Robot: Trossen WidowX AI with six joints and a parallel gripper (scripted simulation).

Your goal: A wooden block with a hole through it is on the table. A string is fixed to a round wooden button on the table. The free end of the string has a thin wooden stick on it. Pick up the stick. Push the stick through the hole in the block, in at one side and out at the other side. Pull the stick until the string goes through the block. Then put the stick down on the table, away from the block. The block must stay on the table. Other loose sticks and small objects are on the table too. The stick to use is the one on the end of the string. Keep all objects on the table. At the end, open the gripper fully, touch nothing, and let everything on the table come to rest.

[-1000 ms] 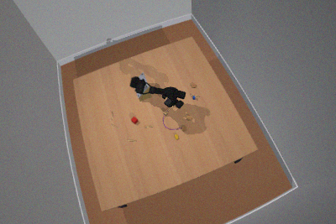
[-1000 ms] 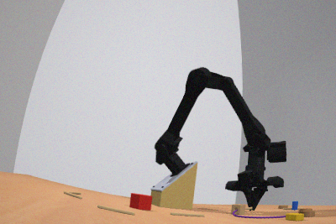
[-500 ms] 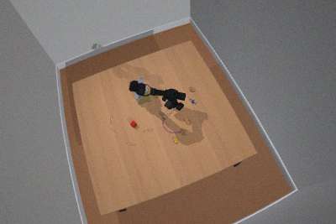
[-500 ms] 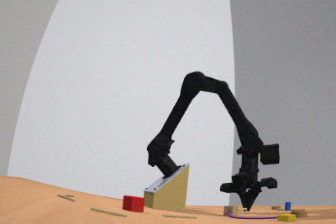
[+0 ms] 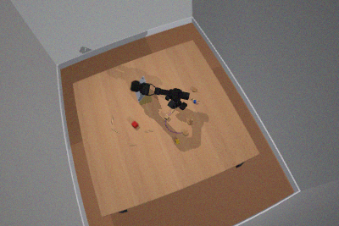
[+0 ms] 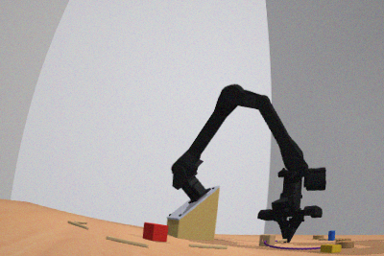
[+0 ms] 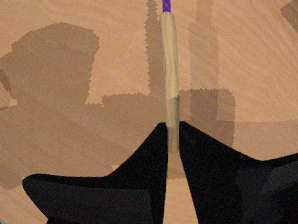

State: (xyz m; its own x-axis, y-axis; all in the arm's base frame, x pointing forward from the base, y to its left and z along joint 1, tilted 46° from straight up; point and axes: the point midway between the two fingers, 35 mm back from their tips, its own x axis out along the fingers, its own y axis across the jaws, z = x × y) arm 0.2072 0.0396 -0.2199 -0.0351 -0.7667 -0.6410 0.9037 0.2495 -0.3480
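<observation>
My gripper tip is now 20 mm short of the thin wooden stick, 40 mm to the left of it and 10 mm below it. From my gripper tip the other things lie so: blue piece: 40 mm ahead, 160 mm to the left, 10 mm above; round wooden button: 240 mm ahead, 40 mm to the right, 10 mm above; wooden block: 50 mm ahead, 110 mm to the right, 10 mm above.
</observation>
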